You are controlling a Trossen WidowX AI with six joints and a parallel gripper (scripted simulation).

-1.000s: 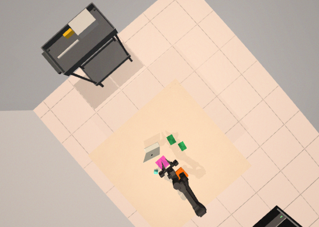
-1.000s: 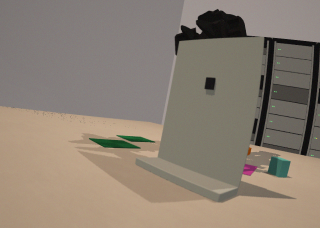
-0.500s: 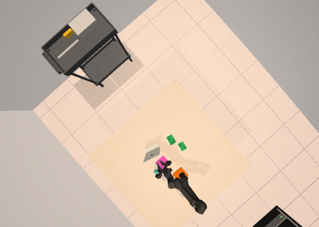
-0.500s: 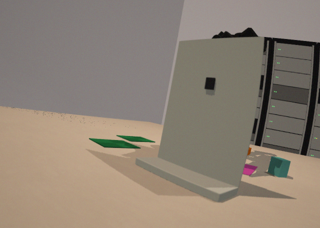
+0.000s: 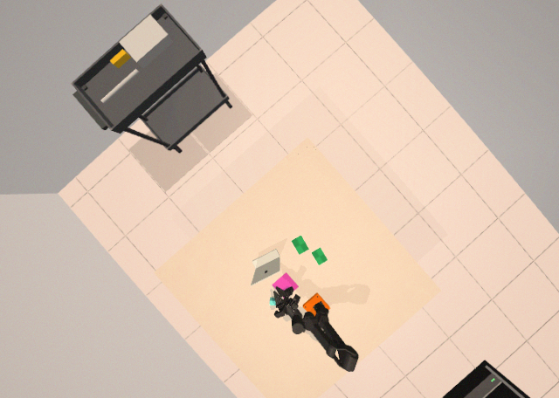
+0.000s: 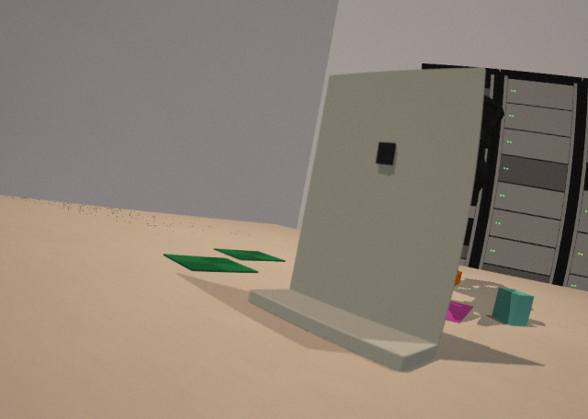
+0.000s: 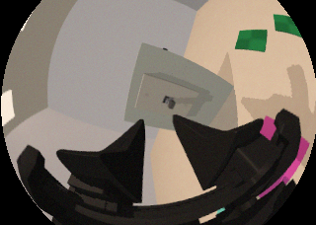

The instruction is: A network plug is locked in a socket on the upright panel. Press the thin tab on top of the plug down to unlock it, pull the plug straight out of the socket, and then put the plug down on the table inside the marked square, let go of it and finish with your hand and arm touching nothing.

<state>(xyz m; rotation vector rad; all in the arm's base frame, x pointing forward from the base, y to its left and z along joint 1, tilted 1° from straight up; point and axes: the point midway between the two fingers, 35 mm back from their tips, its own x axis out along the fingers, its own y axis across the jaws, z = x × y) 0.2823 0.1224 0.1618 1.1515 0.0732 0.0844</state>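
My gripper tip is now 10 cm short of the grey upright panel and 8 cm above it. Round my gripper tip: magenta marked square: 18 cm below, 9 cm behind, 1 cm to the right.
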